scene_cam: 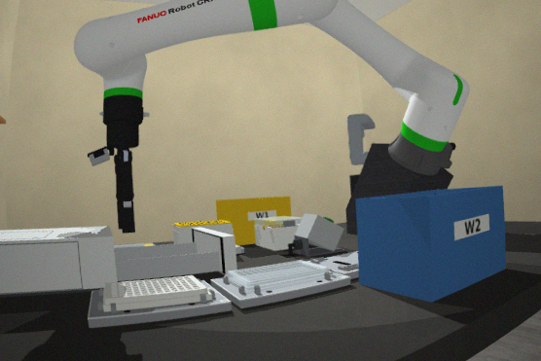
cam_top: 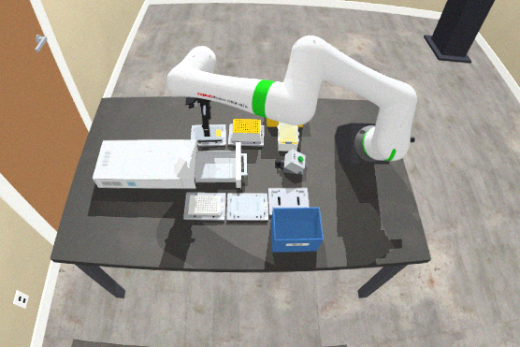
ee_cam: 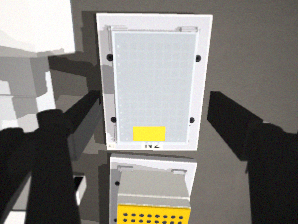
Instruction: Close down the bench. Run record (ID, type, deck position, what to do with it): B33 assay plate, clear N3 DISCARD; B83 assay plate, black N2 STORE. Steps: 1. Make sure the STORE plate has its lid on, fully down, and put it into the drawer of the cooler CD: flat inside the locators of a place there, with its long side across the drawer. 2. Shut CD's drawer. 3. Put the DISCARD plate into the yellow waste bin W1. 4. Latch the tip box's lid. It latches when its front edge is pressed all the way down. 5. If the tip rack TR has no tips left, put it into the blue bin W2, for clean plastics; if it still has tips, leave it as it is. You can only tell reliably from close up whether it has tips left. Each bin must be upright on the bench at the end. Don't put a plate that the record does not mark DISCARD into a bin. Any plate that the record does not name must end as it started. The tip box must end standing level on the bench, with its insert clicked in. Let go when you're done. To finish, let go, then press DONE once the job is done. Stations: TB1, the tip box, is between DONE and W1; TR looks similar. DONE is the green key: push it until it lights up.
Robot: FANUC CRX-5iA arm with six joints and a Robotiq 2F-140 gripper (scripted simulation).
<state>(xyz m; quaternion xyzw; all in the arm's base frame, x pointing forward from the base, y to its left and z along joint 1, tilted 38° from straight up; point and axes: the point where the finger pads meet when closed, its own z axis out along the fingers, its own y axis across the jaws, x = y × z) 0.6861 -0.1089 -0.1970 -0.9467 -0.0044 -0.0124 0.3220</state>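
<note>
The translucent plate lid lies 60 mm below my hand. Round my hand: white deck nest (80 mm below); then tip rack TR (190 mm behind, 40 mm below); then black assay plate (70 mm below).
</note>
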